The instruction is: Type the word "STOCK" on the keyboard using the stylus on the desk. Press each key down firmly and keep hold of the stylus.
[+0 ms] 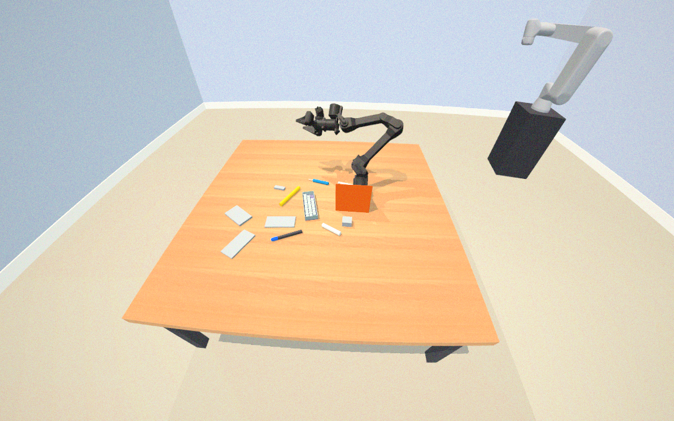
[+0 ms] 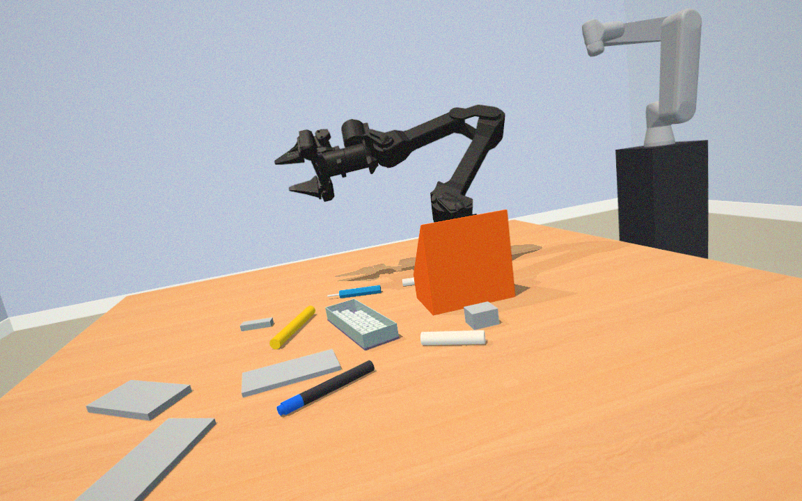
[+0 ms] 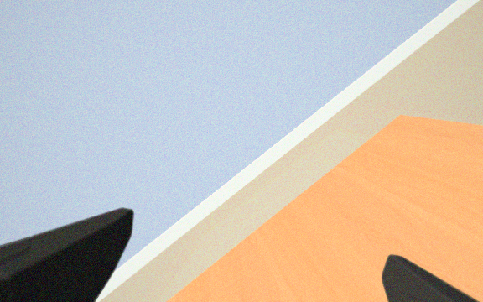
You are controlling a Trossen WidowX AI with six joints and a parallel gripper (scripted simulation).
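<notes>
Right now my gripper tip is 27 cm above the blue stylus, 12 cm to the right of it and 10 cm past it. Also, from my gripper tip: thin grey tip 27 cm below, 11 cm to the left, 7 cm behind; grey cube 40 cm to the left, 33 cm behind, 27 cm below; yellow cylinder 27 cm to the left, 27 cm below, 1 cm behind.
</notes>
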